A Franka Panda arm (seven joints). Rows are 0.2 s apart.
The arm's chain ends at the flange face. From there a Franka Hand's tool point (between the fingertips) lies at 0.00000 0.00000 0.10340 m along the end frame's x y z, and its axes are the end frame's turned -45 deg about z.
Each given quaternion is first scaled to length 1.
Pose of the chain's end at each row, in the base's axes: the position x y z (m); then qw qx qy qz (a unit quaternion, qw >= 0):
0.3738 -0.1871 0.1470 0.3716 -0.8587 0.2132 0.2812
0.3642 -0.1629 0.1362 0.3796 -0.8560 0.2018 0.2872
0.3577 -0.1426 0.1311 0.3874 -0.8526 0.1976 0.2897
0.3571 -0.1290 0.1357 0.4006 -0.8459 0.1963 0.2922
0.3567 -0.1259 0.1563 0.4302 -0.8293 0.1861 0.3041
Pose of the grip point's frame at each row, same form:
0.3402 -0.1087 0.0885 0.4509 -0.8749 -0.1316 0.1176
0.3292 -0.0837 0.0797 0.4606 -0.8680 -0.1411 0.1201
0.3225 -0.0625 0.0761 0.4688 -0.8633 -0.1437 0.1194
0.3222 -0.0471 0.0831 0.4819 -0.8567 -0.1424 0.1167
0.3211 -0.0404 0.1103 0.5138 -0.8374 -0.1454 0.1163

